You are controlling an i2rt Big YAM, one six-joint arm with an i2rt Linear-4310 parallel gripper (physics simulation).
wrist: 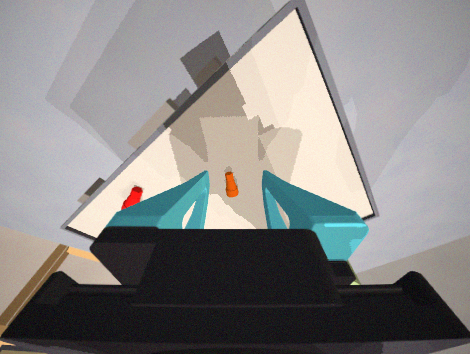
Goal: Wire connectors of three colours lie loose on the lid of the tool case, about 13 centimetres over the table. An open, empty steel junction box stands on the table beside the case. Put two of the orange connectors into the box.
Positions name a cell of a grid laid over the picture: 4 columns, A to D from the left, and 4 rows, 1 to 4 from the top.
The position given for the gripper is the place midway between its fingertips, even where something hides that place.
Note:
In view: the gripper (C3) and a tool case (C2).

